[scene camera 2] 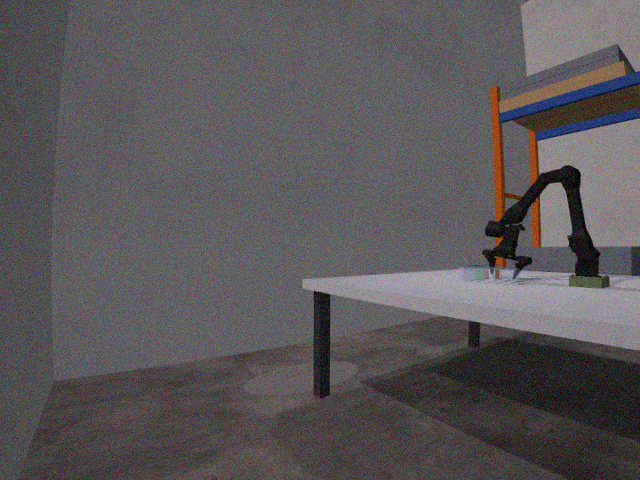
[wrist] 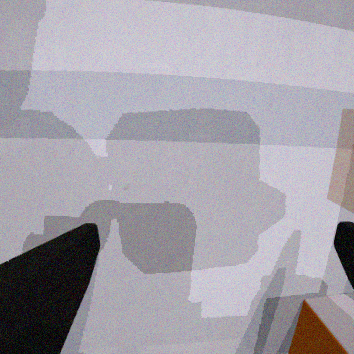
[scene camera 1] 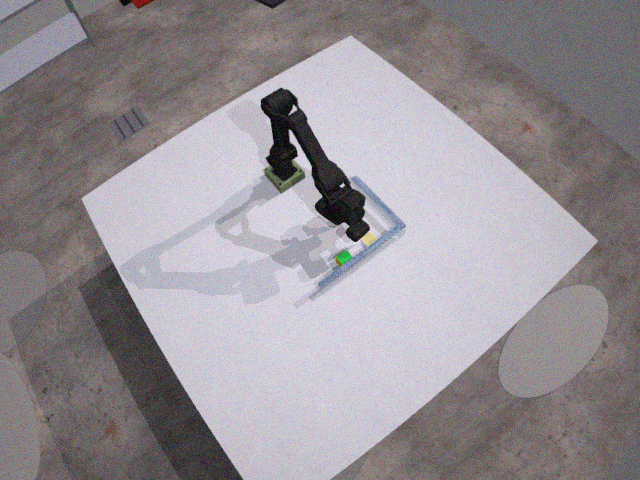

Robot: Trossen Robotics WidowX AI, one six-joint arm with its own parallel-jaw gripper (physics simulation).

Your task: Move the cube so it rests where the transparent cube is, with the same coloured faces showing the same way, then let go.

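Frame: origin at the arm's base, x left, y back, z up, level; millimetres.
Seen in the pictures: gripper, fingertip midpoint: (wrist: 217,234) (scene camera 1: 347,232); arm's base, link origin: (scene camera 2: 587,275) (scene camera 1: 284,171).
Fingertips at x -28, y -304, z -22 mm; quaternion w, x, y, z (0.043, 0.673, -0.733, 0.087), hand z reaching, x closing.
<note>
Offsets run from my fingertips to a thing's top centre. "pt": to the spot under its first point. Level surfaces: height alone.
The cube @(dz +26, dx -77, dy -63 mm) (scene camera 1: 343,256) (wrist: 311,331) rests on the table beside the long blue bar, green face up in scene camera 1. Its orange side and part of a whitish side show at the lower right of the wrist view; the rest is cut off. The transparent cube @(dz +26, dx +16, dy -78 mm) (scene camera 1: 368,238) shows a yellow top, close to the arm's end; in the wrist view part of its reddish side @(pt dz -8, dx +15, dy -58 mm) (wrist: 341,167) shows at the right edge. My gripper (scene camera 2: 504,276) (wrist: 217,234) is open and empty, fingertips low near the table. In the wrist view the cube lies below the right fingertip. Scene camera 1 hides the fingertips behind the arm.
Blue bars @(pt dz +46, dx +126, dy -23 mm) (scene camera 1: 379,202) form an L-shaped low wall around the far sides of both cubes. The arm's green base (scene camera 1: 284,179) (scene camera 2: 589,281) stands on the white table @(dz -14 mm) (scene camera 1: 439,310) (scene camera 2: 413,289). An orange and blue rack (scene camera 2: 496,165) stands behind the table.
</note>
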